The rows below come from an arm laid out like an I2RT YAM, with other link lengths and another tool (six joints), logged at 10 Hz.
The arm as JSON. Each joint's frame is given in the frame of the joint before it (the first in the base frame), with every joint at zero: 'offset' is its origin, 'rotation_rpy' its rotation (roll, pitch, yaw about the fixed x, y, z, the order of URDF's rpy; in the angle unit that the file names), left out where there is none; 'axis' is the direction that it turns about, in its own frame. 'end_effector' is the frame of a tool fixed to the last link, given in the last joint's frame.
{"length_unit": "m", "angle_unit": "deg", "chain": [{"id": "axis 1", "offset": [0.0, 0.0, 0.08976], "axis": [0.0, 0.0, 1.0]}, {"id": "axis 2", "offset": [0.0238, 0.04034, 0.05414], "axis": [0.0, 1.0, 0.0]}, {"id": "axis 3", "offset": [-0.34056, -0.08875, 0.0], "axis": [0.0, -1.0, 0.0]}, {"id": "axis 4", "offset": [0.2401, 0.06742, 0.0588], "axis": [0.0, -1.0, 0.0]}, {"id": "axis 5", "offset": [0.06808, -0.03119, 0.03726], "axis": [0.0, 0.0, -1.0]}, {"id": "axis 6", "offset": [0.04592, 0.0, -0.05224], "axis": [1.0, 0.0, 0.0]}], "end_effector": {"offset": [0.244, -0.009, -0.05], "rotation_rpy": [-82.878, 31.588, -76.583]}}
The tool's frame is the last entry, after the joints.
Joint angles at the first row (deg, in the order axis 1, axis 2, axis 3, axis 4, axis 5, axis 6):
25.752 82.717 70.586 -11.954 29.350 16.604
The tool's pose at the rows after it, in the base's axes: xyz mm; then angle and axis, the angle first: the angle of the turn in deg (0 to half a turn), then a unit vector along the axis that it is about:
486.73 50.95 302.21 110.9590 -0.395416 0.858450 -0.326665
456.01 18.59 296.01 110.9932 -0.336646 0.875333 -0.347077
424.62 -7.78 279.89 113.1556 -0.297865 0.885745 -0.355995
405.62 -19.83 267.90 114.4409 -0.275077 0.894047 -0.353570
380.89 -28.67 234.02 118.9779 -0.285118 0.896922 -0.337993
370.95 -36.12 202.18 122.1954 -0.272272 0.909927 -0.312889
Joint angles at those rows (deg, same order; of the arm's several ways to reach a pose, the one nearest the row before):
25.753 77.708 66.379 -12.128 33.376 18.451
25.752 72.348 60.921 -12.564 37.871 22.845
25.752 68.223 57.145 -16.064 41.026 26.870
25.752 65.918 55.202 -18.888 42.187 30.053
25.230 64.425 52.132 -22.927 40.966 31.550
21.731 65.124 49.753 -23.548 37.021 33.204

